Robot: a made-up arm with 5 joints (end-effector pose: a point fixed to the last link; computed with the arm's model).
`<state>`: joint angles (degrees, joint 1 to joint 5).
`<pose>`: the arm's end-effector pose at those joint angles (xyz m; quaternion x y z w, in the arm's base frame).
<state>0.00 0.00 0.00 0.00 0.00</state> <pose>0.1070 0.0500 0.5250 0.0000 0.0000 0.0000 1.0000</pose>
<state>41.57 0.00 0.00 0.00 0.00</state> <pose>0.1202 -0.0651 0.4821 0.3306 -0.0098 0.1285 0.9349</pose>
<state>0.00 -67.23 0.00 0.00 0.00</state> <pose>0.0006 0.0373 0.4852 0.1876 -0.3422 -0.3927 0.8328</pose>
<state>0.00 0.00 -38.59 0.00 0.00</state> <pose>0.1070 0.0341 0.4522 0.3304 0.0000 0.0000 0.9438</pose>
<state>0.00 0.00 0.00 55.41 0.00</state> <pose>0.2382 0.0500 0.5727 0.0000 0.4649 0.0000 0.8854</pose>
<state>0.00 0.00 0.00 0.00 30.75</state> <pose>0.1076 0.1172 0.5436 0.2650 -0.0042 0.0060 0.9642</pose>
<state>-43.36 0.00 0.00 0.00 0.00</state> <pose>0.1269 0.1698 0.4828 -0.3442 0.0102 -0.1339 0.9293</pose>
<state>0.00 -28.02 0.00 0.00 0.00</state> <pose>0.0609 0.0317 0.5189 0.0820 -0.1496 -0.1718 0.9702</pose>
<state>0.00 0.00 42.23 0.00 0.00</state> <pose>0.1070 0.1146 0.5742 -0.3603 0.0000 0.0000 0.9329</pose>
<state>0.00 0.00 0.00 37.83 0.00</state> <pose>0.1923 0.0500 0.5718 0.0000 0.3241 0.0000 0.9460</pose>
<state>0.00 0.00 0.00 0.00 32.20</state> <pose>0.1076 0.1201 0.5454 0.2772 -0.0044 0.0063 0.9608</pose>
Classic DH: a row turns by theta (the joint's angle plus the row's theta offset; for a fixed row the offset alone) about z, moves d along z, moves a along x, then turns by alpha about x. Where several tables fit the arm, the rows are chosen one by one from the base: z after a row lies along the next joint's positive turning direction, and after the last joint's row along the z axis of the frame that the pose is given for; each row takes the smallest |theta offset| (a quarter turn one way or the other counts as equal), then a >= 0, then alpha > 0; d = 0 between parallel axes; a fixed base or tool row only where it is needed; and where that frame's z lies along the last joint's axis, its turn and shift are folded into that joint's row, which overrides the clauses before.
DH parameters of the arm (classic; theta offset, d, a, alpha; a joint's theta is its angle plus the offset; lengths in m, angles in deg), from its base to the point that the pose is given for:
base (fixed): 88.3 0.2973 0.0564 68.76
joint 1: -37.55 0.1241 -0.0299 -94.35
joint 2: 15.04 0.1669 0.0178 -70.19
joint 3: 48.94 -0.1646 0.042 90
joint 4: -1.31 -0.098 -0.2351 90.91
joint 5: 89.98 -0.1057 0.0003 -88.69
tool (fixed): -89.09 -0.1316 0 0

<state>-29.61 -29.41 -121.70 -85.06 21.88</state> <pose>0.1845 0.3234 0.4289 0.6189 -0.7006 -0.3312 0.1281</pose>
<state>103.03 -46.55 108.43 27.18 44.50</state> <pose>0.2455 -0.1161 0.4919 0.3929 0.3175 -0.1090 0.8561</pose>
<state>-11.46 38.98 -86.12 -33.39 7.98</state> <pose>0.0297 0.1464 0.3715 0.5287 0.0354 -0.1705 0.8307</pose>
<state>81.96 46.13 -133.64 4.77 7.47</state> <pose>0.0245 0.0377 0.3913 -0.7946 -0.5265 -0.2571 0.1592</pose>
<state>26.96 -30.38 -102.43 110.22 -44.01</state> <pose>0.4226 0.0869 0.4078 0.3506 -0.1115 0.7726 0.5174</pose>
